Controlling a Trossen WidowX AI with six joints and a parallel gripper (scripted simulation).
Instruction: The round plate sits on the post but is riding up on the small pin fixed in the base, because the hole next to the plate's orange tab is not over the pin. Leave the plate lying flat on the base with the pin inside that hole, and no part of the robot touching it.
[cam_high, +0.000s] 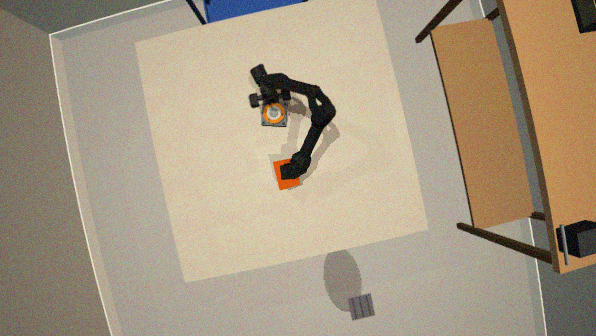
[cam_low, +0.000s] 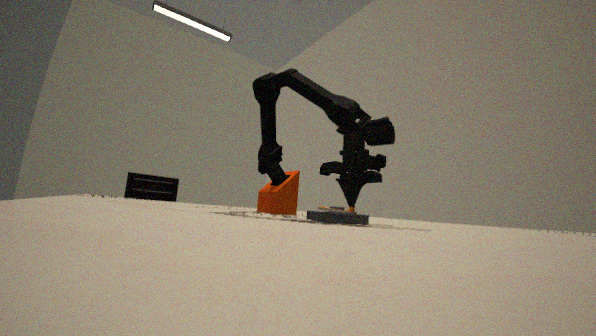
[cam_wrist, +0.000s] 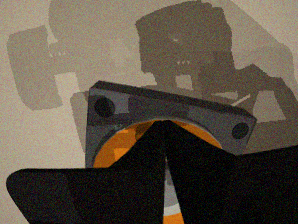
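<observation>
Now: the base 50 mm behind my gripper tip and 20 mm below it.
</observation>
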